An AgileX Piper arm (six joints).
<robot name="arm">
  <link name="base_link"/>
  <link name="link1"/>
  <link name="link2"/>
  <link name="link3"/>
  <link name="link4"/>
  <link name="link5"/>
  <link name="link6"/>
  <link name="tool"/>
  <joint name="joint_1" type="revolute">
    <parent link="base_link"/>
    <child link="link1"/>
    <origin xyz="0 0 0.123" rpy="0 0 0"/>
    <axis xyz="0 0 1"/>
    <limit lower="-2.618" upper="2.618"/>
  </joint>
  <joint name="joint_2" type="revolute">
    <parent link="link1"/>
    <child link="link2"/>
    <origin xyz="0 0 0" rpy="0 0 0"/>
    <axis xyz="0 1 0"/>
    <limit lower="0" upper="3.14"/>
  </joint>
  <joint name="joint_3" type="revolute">
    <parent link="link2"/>
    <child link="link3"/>
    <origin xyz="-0.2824 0 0.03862" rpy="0 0 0"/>
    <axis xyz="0 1 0"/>
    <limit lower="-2.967" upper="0"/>
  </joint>
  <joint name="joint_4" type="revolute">
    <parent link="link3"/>
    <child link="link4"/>
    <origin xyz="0.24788 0 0.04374" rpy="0 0 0"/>
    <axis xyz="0.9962 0 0.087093"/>
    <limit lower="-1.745" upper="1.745"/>
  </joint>
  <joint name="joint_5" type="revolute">
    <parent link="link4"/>
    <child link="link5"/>
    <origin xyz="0 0 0" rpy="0 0 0"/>
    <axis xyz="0 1 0"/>
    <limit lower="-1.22" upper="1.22"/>
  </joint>
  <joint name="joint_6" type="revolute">
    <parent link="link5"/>
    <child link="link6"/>
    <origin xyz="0.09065 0 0.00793" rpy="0 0 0"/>
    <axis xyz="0.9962 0 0.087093"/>
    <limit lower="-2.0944" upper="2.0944"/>
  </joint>
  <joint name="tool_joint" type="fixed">
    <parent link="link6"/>
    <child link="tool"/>
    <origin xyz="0 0 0" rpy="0 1.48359 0"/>
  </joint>
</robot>
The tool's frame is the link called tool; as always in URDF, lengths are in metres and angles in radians.
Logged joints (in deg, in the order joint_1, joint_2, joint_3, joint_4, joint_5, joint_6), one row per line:
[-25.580, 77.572, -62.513, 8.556, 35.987, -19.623]
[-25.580, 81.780, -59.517, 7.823, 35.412, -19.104]
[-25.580, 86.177, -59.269, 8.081, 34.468, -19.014]
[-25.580, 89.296, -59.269, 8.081, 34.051, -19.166]
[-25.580, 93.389, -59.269, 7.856, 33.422, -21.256]
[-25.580, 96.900, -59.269, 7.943, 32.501, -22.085]
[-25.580, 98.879, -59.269, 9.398, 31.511, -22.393]
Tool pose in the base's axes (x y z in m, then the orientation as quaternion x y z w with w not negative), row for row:
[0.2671, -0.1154, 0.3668, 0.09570, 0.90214, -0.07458, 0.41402]
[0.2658, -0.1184, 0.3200, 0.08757, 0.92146, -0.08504, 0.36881]
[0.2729, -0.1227, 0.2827, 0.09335, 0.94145, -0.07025, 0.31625]
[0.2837, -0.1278, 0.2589, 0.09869, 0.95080, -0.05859, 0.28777]
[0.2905, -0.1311, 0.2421, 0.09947, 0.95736, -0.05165, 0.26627]
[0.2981, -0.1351, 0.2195, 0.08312, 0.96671, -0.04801, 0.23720]
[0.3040, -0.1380, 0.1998, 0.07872, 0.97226, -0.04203, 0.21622]
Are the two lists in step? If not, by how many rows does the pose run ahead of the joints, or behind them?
The pose runs 1 row behind the joints: the pose in row i belongs to the joints in row i - 1.
